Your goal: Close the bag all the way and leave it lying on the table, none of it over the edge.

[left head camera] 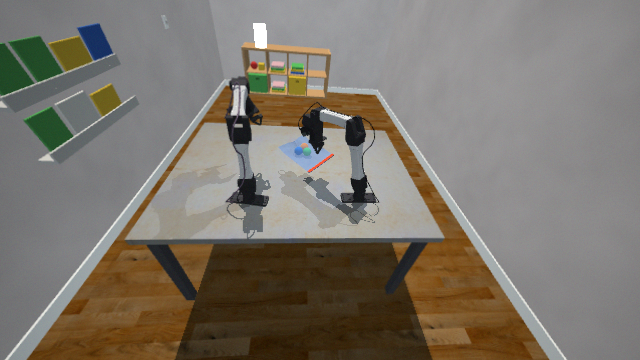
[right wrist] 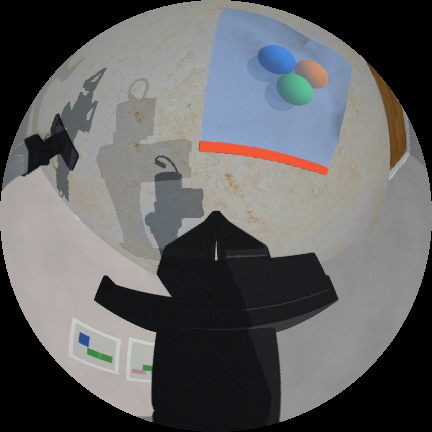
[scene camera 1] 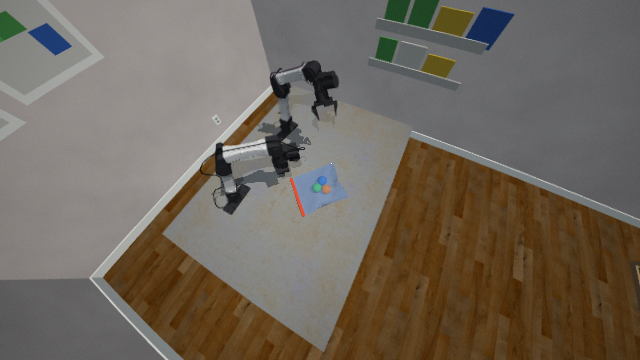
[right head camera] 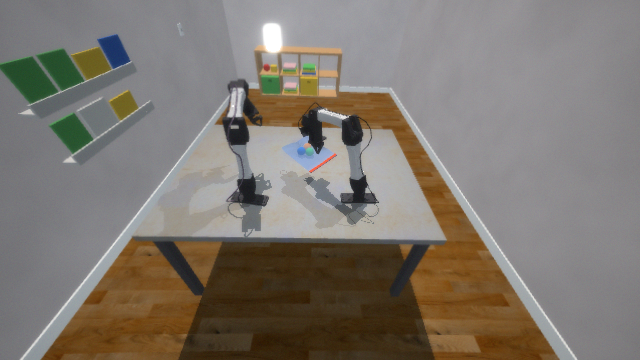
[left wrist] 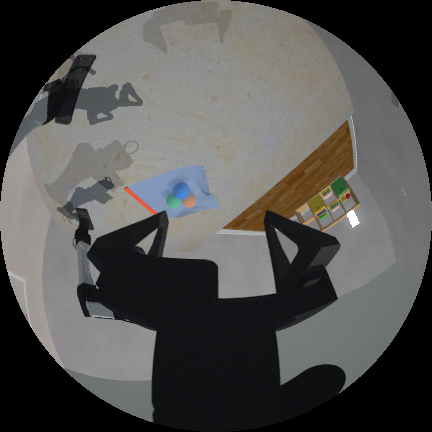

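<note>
A translucent blue bag (left head camera: 310,162) (right head camera: 311,162) (scene camera 1: 307,196) (left wrist: 155,187) (right wrist: 235,100) lies flat, wholly on the table. A red strip (left head camera: 321,163) (right head camera: 323,163) (scene camera 1: 297,197) (left wrist: 140,200) (right wrist: 262,154) runs along one edge; whether it is sealed cannot be told. A blue ball (scene camera 1: 322,180) (right wrist: 276,59), a green ball (scene camera 1: 317,188) (right wrist: 295,89) and an orange ball (scene camera 1: 326,189) (right wrist: 312,74) sit together within its outline. My right gripper (right wrist: 215,216) (left head camera: 318,151) is shut and empty, above the table on the strip's side. My left gripper (left wrist: 215,215) (scene camera 1: 327,116) is open and empty, high above the table, away from the bag.
The table (left head camera: 280,225) (scene camera 1: 280,280) carries both arm bases. The far table edge lies beyond the bag's end opposite the strip. A wooden shelf unit (left head camera: 286,49) (right head camera: 298,50) stands against the far wall, and wall ledges (scene camera 1: 432,37) hold coloured panels.
</note>
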